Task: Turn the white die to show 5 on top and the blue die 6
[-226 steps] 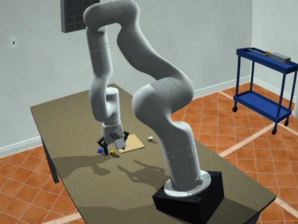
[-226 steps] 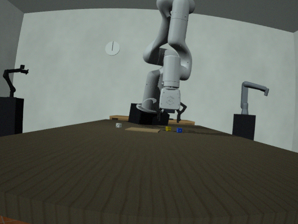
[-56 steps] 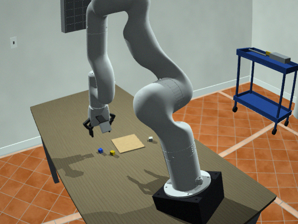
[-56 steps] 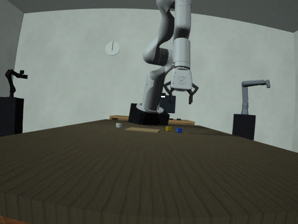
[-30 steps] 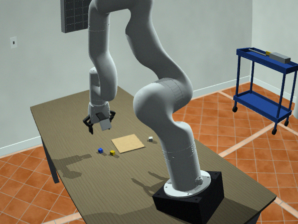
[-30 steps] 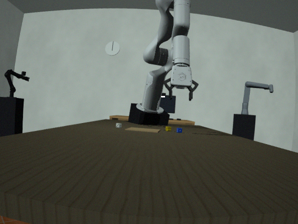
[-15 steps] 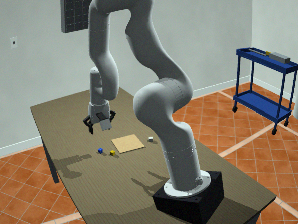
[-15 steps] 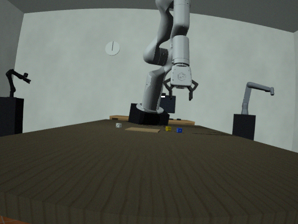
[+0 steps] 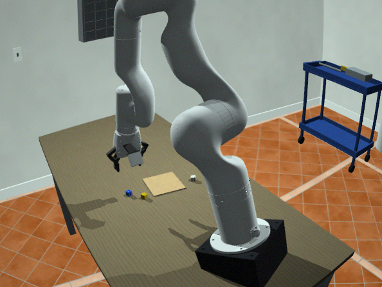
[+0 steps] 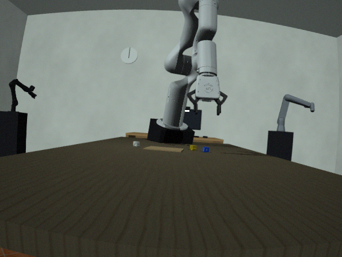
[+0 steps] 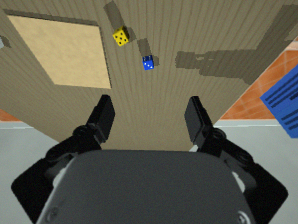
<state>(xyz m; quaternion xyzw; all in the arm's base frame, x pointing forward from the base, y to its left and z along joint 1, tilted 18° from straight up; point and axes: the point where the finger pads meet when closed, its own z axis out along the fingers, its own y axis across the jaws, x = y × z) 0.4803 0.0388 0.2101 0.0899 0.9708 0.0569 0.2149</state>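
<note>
My gripper is now 28 cm to the left of the white die, 15 cm above it and 6 cm past it. From my hand the other things lie so: tan mat: 16 cm to the right, 16 cm below; then yellow die: 15 cm below, 4 cm to the right, 2 cm behind; then blue die: 15 cm below, 3 cm ahead, 1 cm to the right.
</note>
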